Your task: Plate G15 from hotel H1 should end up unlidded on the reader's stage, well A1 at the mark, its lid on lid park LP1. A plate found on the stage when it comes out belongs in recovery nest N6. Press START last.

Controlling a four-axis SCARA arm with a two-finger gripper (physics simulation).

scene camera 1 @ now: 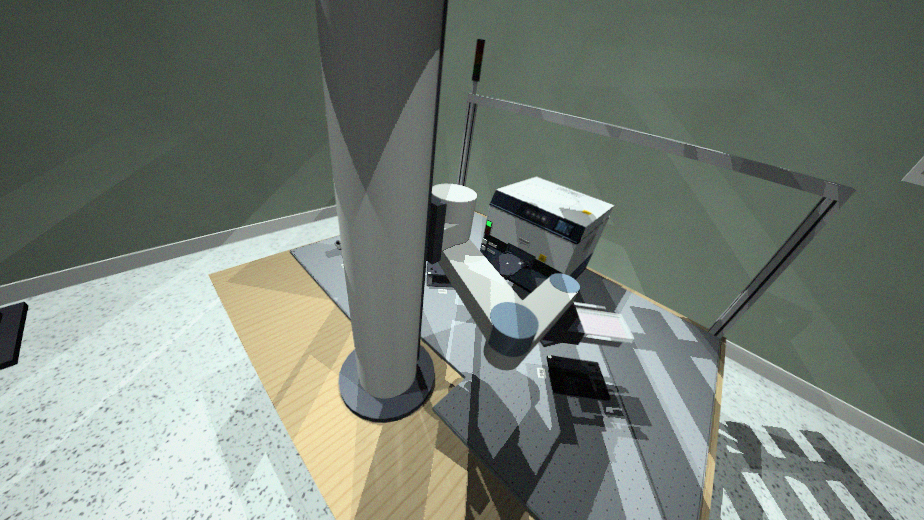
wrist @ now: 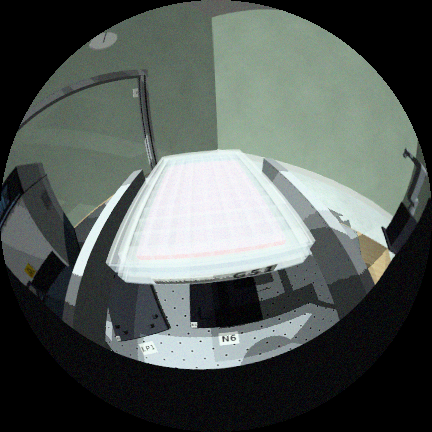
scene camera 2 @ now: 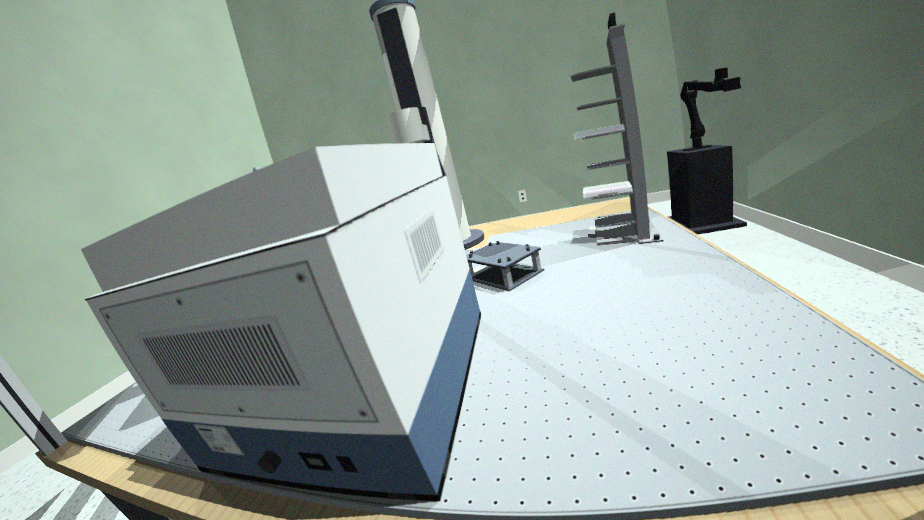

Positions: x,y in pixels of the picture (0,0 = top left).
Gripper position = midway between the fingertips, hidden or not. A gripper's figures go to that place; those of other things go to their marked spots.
My gripper (scene camera 1: pixel 611 325): 82 cm from the lens. A frame rail (scene camera 1: pixel 824 188): 130 cm from the lens.
